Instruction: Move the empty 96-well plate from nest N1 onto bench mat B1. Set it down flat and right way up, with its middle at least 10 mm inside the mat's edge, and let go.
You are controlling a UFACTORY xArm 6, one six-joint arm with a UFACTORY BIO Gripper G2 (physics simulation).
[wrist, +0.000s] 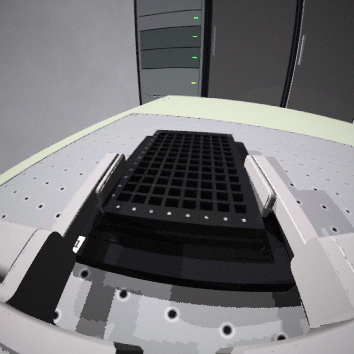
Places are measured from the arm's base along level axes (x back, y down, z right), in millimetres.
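Pixels of known places: hand, its tool point: point(184, 181).
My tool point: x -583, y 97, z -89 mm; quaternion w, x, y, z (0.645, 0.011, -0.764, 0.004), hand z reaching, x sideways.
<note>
For each thing: its top centre in the pictures, then the offset to it from my tool point. Level surfaces: height alone.
- black 96-well plate, centre of its top: point(188, 157) dx -29, dy -2, dz -2 mm
- black nest N1, centre of its top: point(188, 170) dx -28, dy +10, dz -2 mm
- light grey deck, height of its surface: dy +25 mm
The black 96-well plate point(182, 172) lies flat and right way up in the middle of the wrist view, its grid of square wells facing up. It sits in the black nest N1 point(185, 276), whose front edge shows below it; a small white label at the nest's left corner is partly hidden by the left finger. My gripper point(187, 189) is shut on the plate, with one pale pad against each long side. The pads hide parts of the plate's sides. Bench mat B1 does not show in the wrist view.
A light grey deck point(55, 172) with rows of small holes lies around the nest. Its far side has a pale green border point(240, 111). Behind stand a rack cabinet point(167, 80) with small green lights and dark cabinet doors point(252, 50). A grey wall point(65, 60) is at the left.
</note>
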